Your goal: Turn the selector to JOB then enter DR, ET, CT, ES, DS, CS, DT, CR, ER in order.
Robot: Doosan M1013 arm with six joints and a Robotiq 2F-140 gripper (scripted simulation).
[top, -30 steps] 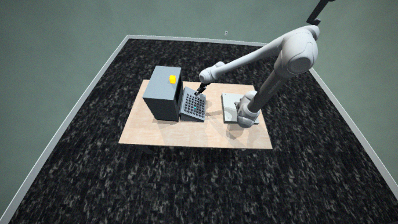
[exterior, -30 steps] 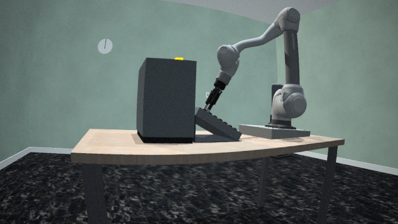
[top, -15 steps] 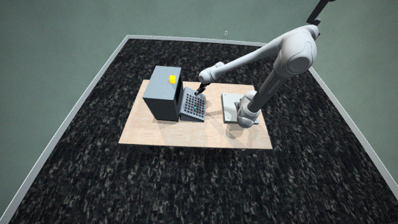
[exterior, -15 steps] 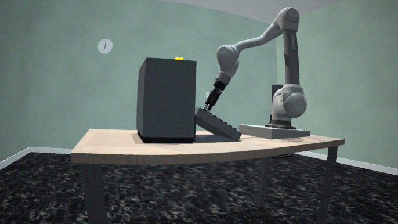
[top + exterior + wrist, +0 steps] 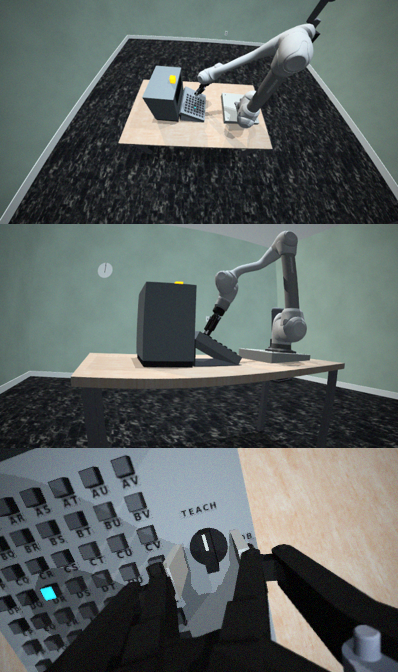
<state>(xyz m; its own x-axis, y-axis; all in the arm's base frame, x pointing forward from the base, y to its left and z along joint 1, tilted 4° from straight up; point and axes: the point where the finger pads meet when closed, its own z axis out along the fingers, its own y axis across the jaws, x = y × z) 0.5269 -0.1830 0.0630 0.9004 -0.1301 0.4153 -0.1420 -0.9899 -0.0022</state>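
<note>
The selector knob lies 30 mm below my hand and 20 mm ahead of it. From my hand the other things lie so: sloped keypad 100 mm to the left, 70 mm below, 60 mm ahead; then key 190 mm to the left, 40 mm below, 40 mm ahead.
</note>
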